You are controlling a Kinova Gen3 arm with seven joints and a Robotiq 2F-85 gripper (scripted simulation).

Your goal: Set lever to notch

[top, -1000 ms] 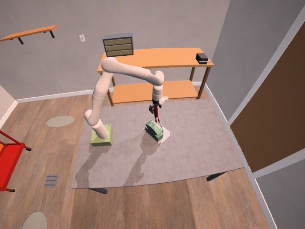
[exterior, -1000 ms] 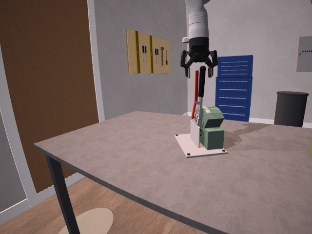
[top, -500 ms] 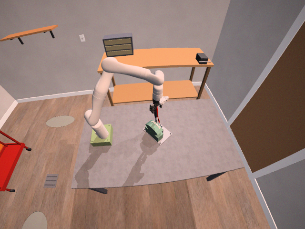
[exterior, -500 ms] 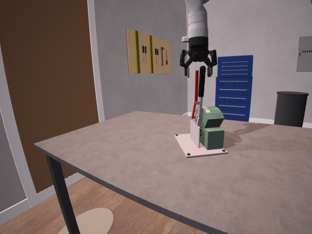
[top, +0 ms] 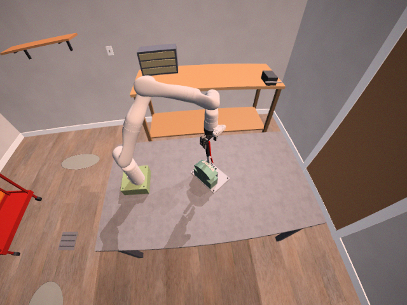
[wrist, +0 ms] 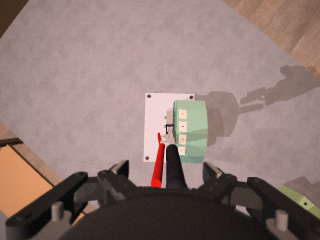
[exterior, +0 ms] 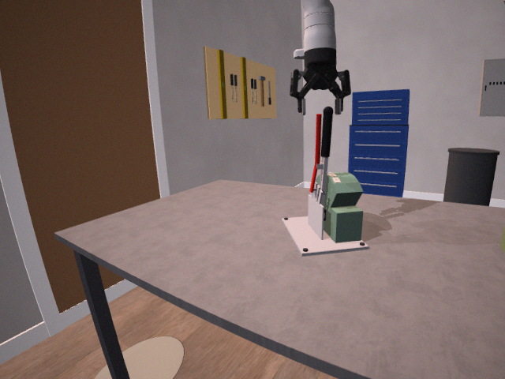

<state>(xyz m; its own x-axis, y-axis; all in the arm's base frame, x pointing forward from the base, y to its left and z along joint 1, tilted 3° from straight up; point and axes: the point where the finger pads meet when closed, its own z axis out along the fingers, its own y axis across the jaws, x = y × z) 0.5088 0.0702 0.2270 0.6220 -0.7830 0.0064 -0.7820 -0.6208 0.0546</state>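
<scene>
My gripper is now 13 cm above the red bar and 1 cm short of it. From my hand the other things lie so: green lever unit 24 cm below, 3 cm to the right, 1 cm ahead.
</scene>
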